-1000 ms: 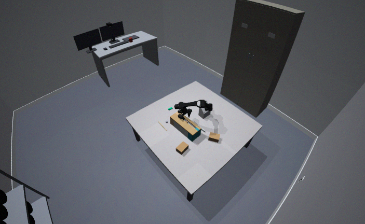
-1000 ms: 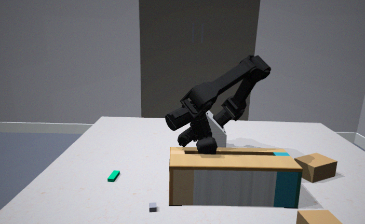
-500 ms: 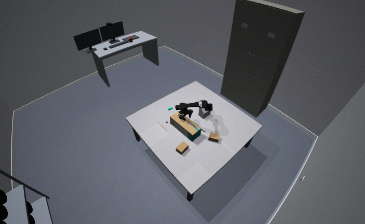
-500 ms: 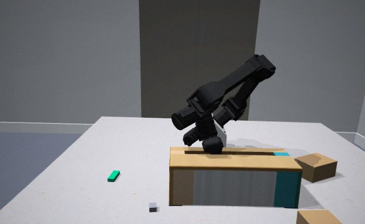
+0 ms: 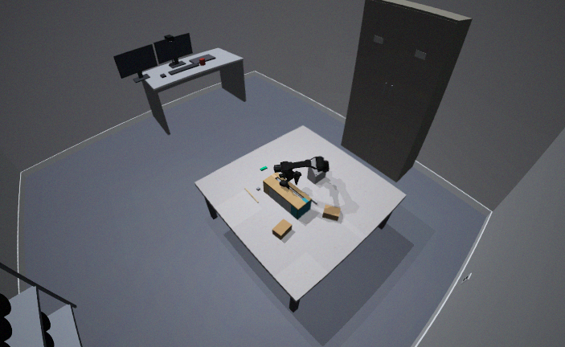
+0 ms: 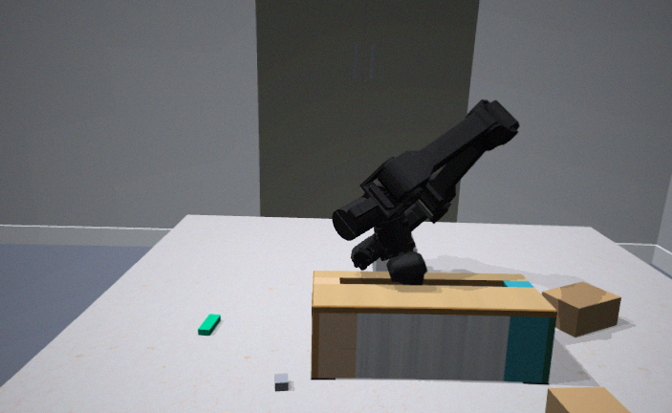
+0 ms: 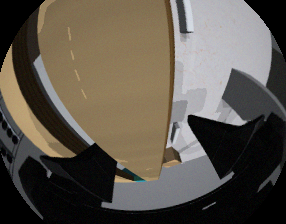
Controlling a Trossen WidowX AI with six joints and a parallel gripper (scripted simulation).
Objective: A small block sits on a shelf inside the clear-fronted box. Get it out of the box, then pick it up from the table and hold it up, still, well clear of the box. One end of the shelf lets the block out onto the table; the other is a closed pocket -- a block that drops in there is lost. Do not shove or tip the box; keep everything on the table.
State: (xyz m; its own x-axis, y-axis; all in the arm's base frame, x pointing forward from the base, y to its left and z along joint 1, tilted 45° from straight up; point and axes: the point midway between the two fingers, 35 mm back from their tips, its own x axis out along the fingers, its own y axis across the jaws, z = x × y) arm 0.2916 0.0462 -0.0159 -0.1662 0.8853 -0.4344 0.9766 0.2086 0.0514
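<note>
Right now my gripper tip is 30 mm short of the clear-fronted box, 10 mm to the right of it and 20 mm above it. From my gripper tip the other things lie so: thin stick 280 mm ahead, 170 mm to the right, 80 mm below; then grey cube 200 mm ahead, 200 mm to the right, 80 mm below; then green bar 40 mm ahead, 380 mm to the right, 80 mm below.
</note>
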